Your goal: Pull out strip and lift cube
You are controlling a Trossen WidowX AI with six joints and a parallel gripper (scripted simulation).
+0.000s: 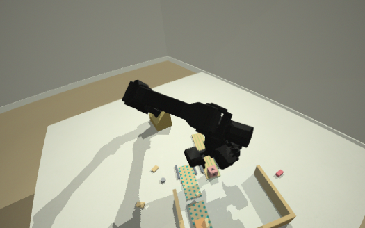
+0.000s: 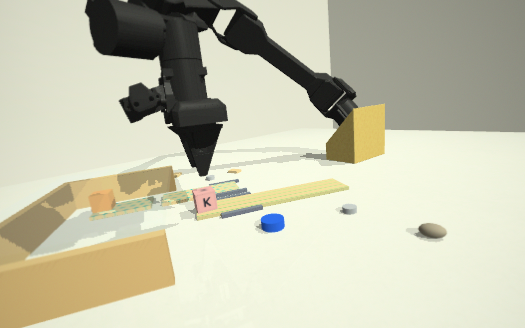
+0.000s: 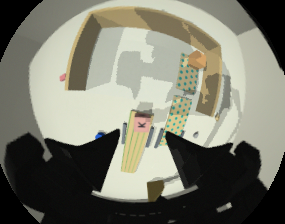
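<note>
The blue disc lies 120 mm to the left of my gripper tip, 60 mm below it and 50 mm behind it. The rest, counted from my gripper tip: tan pebble 250 mm to the left, 170 mm behind, 60 mm below.
</note>
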